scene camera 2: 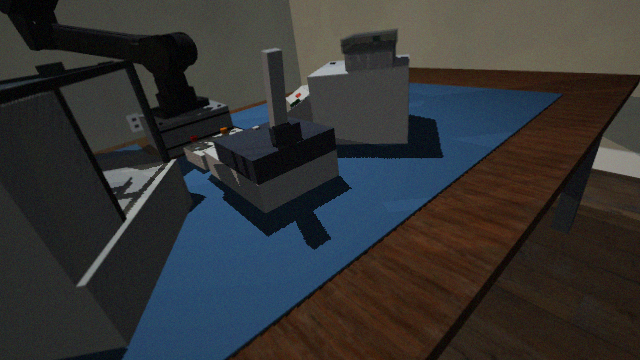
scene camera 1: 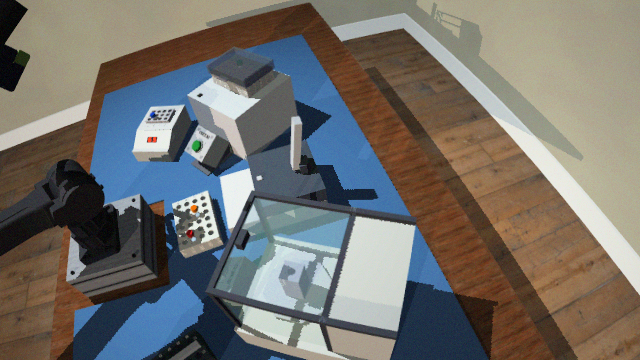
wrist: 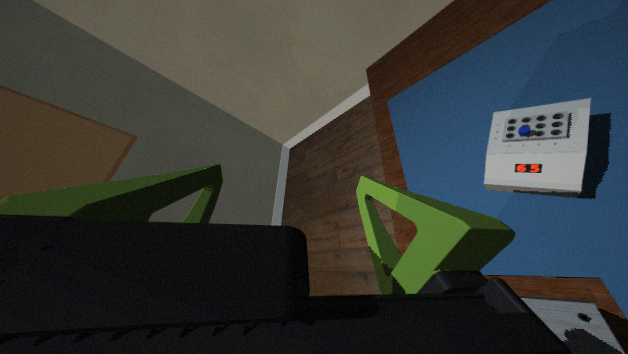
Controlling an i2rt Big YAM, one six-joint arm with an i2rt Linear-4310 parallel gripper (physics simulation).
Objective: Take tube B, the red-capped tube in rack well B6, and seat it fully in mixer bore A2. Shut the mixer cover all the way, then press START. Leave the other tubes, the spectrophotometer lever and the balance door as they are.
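Places are measured from the arm's base along level axes (x left, y back, z up), in metres.
Pixels of known places: gripper, fingertip midpoint: (wrist: 294,178); arm's base at its link origin: (scene camera 2: 181,109) (scene camera 1: 100,235).
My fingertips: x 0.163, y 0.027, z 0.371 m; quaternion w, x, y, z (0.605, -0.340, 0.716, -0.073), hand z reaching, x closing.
For each thing: its middle in the pictures, then the offset to it from my fingertips. "*": a spot on its surface instead.
- red-capped tube at the middle of its body: (scene camera 1: 193,238) (scene camera 2: 197,147) dx -0.231, dy -0.211, dz -0.413 m
- white rack at the middle of its body: (scene camera 1: 196,223) (scene camera 2: 222,147) dx -0.185, dy -0.224, dz -0.430 m
- orange-capped tube at the middle of its body: (scene camera 1: 197,214) (scene camera 2: 226,139) dx -0.176, dy -0.234, dz -0.413 m
- mixer at the middle of its body: (scene camera 2: 343,86) (scene camera 1: 228,108) dx +0.039, dy -0.382, dz -0.350 m
- green START button at the middle of its body: (scene camera 1: 197,146) dx -0.011, dy -0.281, dz -0.381 m
- white block unit at the middle of its body: (scene camera 1: 160,131) (scene camera 2: 314,97) (wrist: 530,149) dx +0.139, dy -0.195, dz -0.410 m
- blue-capped tube at the middle of its body: (scene camera 1: 155,120) (wrist: 524,136) dx +0.154, dy -0.194, dz -0.380 m
- glass balance at a spot on its surface: (scene camera 1: 375,270) * dx -0.523, dy -0.449, dz -0.241 m
- dark-topped spectrophotometer at a spot on its surface: (scene camera 2: 300,170) * dx -0.214, dy -0.494, dz -0.406 m
- upright pale lever at the middle of its body: (scene camera 2: 275,94) (scene camera 1: 296,144) dx -0.208, dy -0.464, dz -0.301 m
The red-capped tube (scene camera 1: 190,233) (scene camera 2: 194,138) stands in the white rack (scene camera 1: 205,246) (scene camera 2: 195,159), near an orange-capped tube (scene camera 1: 194,208) (scene camera 2: 223,130). The mixer (scene camera 1: 265,112) (scene camera 2: 360,105) is a tall pale box, with its smoky see-through cover (scene camera 1: 240,67) (scene camera 2: 370,42) over the top block. I cannot see the bores or tell whether the cover is fully down. The green START button (scene camera 1: 196,146) is on a small box in front of the mixer. My gripper (wrist: 294,178) is open and empty, high off the table's left side, far from the rack; part of it shows at the upper left in scene camera 1.
A white block unit (scene camera 1: 157,146) (wrist: 535,150) holds a blue-capped tube (scene camera 1: 153,115) (wrist: 524,130) and reads 65. The glass balance (scene camera 1: 375,270) stands right of the rack. The dark-topped spectrophotometer (scene camera 1: 275,172) (scene camera 2: 300,170), with an upright pale lever (scene camera 1: 296,142) (scene camera 2: 273,87), stands between balance and mixer.
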